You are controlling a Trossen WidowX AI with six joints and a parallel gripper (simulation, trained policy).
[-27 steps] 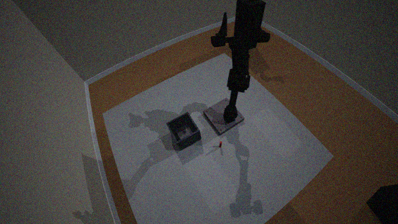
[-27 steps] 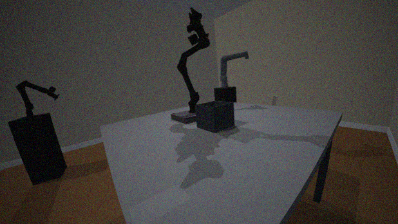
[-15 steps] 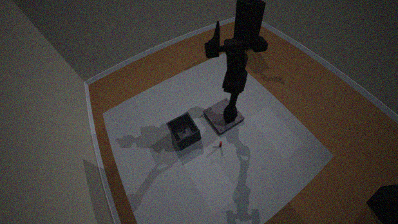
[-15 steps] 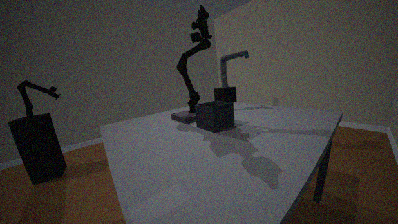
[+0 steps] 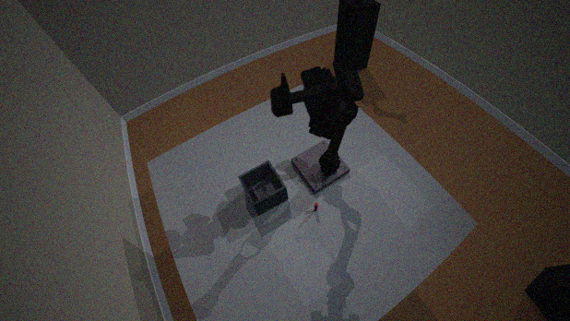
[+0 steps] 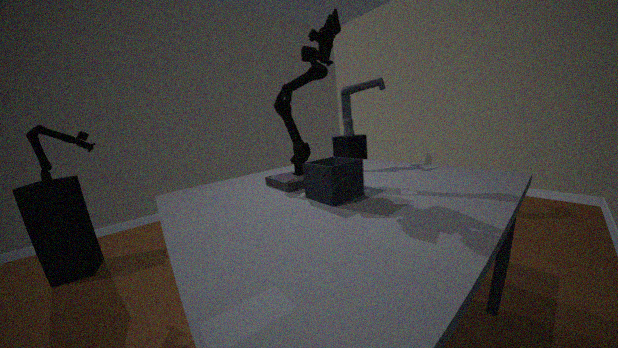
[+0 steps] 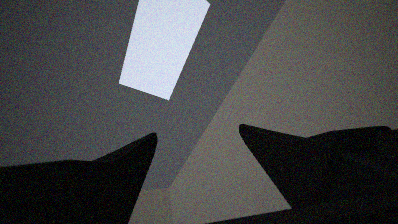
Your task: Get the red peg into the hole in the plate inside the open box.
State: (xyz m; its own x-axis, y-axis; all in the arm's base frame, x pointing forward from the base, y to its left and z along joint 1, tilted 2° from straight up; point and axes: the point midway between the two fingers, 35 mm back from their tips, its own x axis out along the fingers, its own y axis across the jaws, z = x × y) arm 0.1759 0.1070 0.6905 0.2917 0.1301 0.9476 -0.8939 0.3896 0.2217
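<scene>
Right now my gripper tip is 720 mm above the red peg, 40 mm past it and 10 mm to the right of it. From my gripper tip the other things lie so: pale plate 710 mm below, 170 mm to the right, 130 mm ahead.
</scene>
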